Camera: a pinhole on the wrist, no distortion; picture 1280 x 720 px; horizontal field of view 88.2 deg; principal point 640.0 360.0 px. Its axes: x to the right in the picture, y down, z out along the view. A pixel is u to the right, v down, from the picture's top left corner.
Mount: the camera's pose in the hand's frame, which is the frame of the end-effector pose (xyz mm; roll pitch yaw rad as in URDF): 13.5 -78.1 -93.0 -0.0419 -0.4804 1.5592
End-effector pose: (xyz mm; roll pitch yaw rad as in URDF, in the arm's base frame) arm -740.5 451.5 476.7 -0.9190 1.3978 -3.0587
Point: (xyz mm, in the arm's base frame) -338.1 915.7 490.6
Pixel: behind the camera
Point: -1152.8 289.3 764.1
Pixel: 673 606
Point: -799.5 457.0 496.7
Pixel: 1156 490
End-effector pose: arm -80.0 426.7 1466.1 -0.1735 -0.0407 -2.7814
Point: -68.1 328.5 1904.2
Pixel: 1154 292
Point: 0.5 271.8 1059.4
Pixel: behind the camera
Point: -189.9 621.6 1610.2
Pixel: 493 256
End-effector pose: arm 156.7 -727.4 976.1 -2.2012 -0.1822 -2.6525
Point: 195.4 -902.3 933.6
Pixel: 1044 256
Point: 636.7 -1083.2 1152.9
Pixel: 416 604
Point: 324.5 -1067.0 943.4
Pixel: 779 343
